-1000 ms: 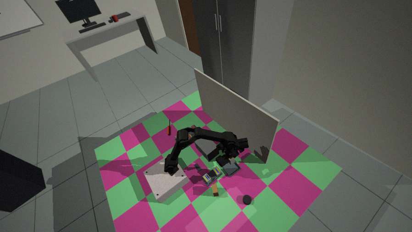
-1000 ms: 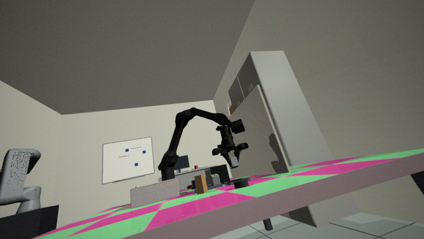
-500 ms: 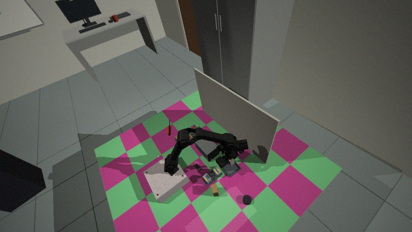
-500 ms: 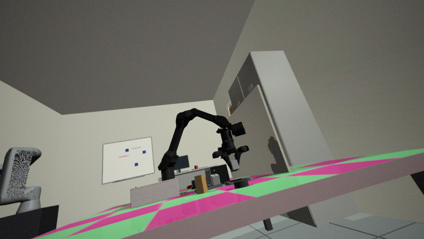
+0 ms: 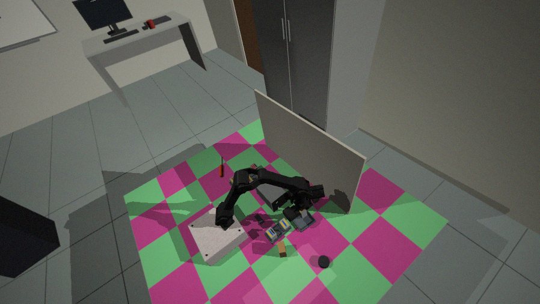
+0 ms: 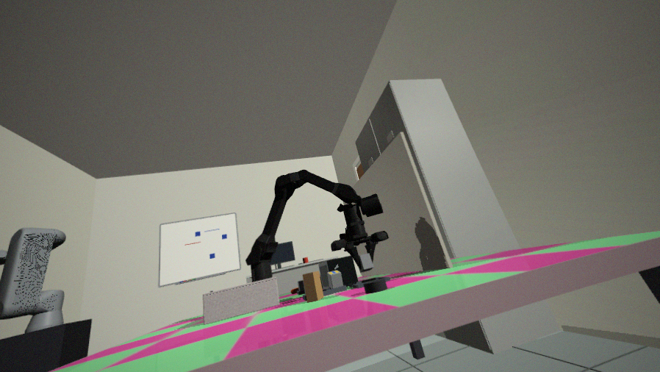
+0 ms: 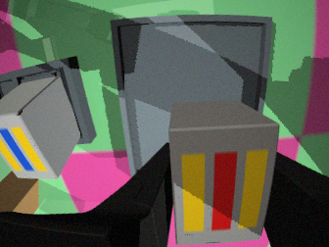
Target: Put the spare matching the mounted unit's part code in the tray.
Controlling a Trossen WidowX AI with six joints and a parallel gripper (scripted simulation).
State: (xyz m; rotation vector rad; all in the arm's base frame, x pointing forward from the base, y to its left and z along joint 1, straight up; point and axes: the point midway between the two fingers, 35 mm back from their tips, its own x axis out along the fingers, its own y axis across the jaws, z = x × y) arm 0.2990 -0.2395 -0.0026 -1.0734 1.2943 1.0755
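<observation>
Right now the grey spare is 30 mm above my gripper tip. Round my gripper tip: black puck (100 mm behind, 210 mm to the right, 40 mm below); then dark flat tray (40 mm below); then grey mounted unit (20 mm behind, 210 mm to the left).
</observation>
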